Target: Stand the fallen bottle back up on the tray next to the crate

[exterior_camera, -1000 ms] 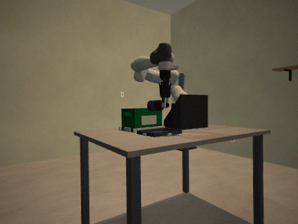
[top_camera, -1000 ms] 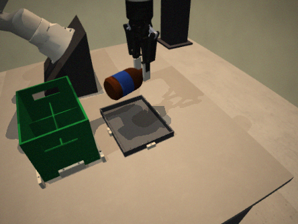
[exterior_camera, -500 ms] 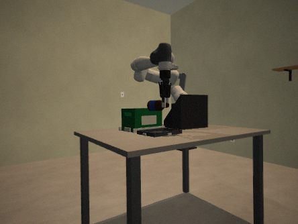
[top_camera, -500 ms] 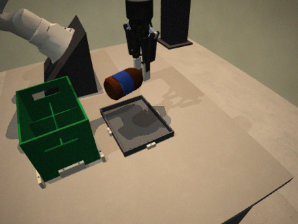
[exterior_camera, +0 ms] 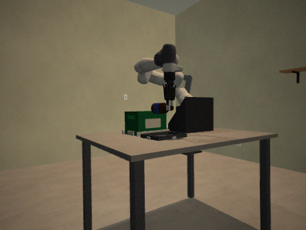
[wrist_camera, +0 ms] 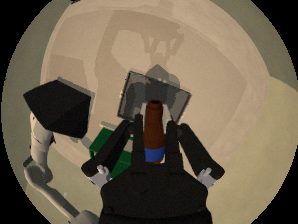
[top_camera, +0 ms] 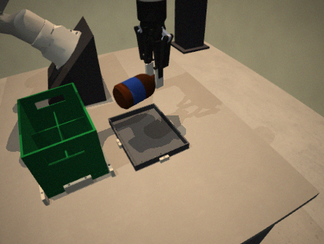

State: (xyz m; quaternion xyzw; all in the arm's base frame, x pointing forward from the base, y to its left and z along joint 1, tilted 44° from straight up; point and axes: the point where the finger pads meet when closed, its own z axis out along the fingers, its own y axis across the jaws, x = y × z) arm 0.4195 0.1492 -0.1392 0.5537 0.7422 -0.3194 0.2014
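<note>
My gripper is now 5 cm to the left of the bottle, 2 cm short of it and 2 cm above it. Also, from my hand: green crate 31 cm to the right, 13 cm below, 2 cm behind; then dark tray 20 cm below, 5 cm to the right, 2 cm ahead.
</note>
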